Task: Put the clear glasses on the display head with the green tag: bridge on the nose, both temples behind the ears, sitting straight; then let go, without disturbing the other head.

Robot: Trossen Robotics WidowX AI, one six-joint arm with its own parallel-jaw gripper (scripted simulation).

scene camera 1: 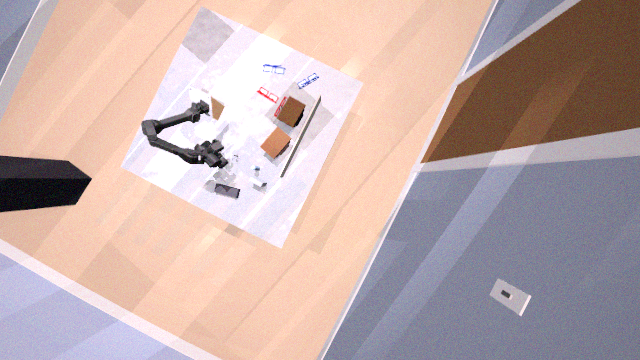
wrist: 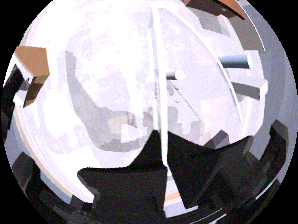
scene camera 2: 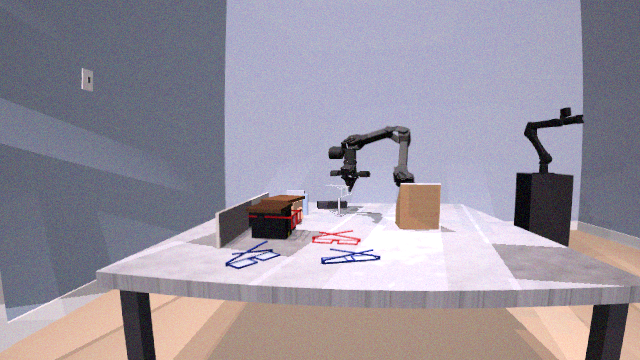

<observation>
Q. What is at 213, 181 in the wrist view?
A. My gripper.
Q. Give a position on a grey upright panel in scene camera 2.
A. At 230, 223
</observation>
